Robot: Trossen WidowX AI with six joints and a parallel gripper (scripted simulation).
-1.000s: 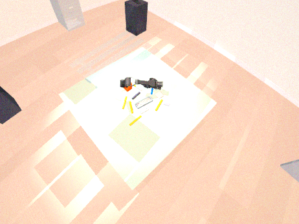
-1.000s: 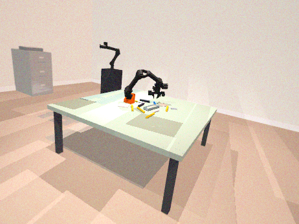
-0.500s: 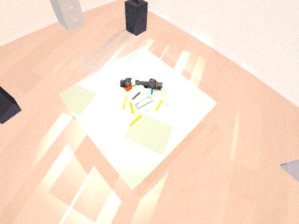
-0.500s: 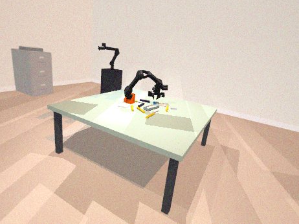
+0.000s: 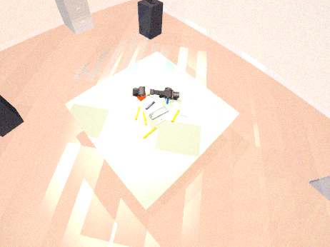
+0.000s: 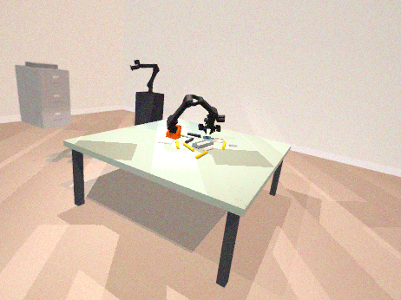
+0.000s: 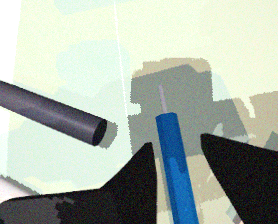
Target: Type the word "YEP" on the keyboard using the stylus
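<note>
My gripper tip is now 10 mm past the blue stylus, 10 mm to the right of it and 30 mm above it. From my gripper tip the other things lie so: pale stylus tip 20 mm behind, 40 mm to the left, 30 mm below; white block 110 mm ahead, 30 mm below.
</note>
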